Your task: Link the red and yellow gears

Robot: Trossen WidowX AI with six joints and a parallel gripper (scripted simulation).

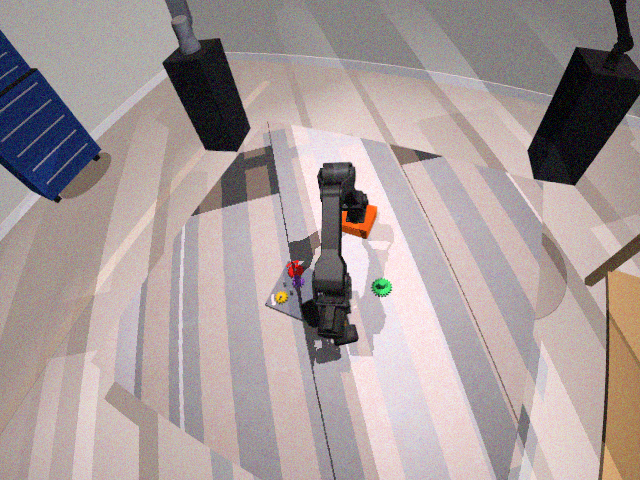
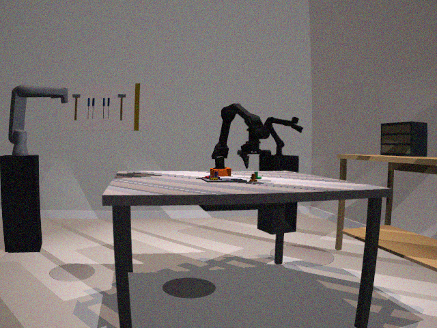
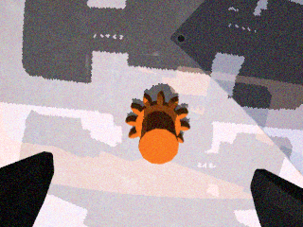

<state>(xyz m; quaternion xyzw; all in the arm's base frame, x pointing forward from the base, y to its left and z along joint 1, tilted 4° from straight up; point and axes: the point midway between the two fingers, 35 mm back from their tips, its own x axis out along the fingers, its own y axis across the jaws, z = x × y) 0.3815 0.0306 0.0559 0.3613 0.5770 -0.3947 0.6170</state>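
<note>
My gripper tip is 5 cm above the orange gear. From my gripper tip the other things lie so: purple gear: 17 cm to the right, 11 cm behind, 4 cm below; green gear: 15 cm behind, 10 cm to the left, 5 cm below; yellow gear: 21 cm to the right, 5 cm below, 5 cm behind.
</note>
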